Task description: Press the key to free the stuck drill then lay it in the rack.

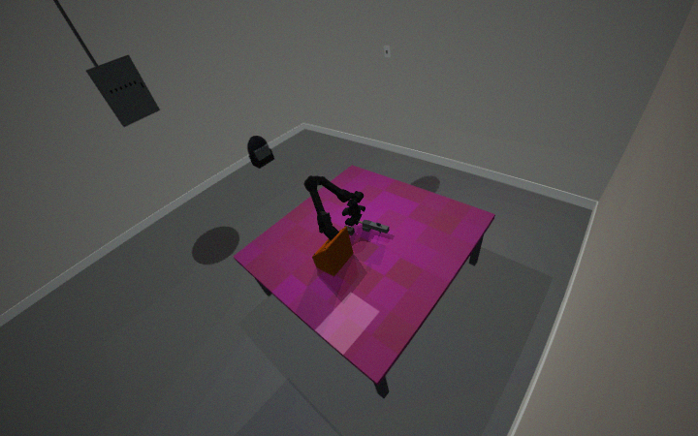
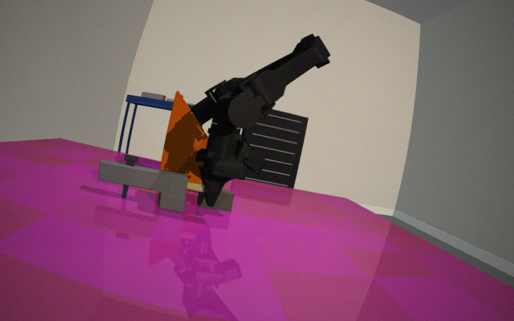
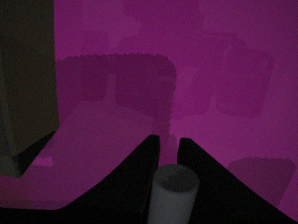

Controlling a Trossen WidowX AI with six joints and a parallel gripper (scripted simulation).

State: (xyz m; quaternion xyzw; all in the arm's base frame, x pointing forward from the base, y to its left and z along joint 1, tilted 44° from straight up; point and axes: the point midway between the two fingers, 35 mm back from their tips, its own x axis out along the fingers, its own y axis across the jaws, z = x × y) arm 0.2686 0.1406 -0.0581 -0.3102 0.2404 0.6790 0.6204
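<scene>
Right now my gripper tip is 10 mm short of the drill, 50 mm to the left of it and 30 mm below it. Also, from my gripper tip: dark key (20 mm ahead, 170 mm to the right, 30 mm above); then rack (80 mm behind, 20 mm to the left); then grey housing (20 mm ahead, 140 mm to the right, 20 mm above).
</scene>
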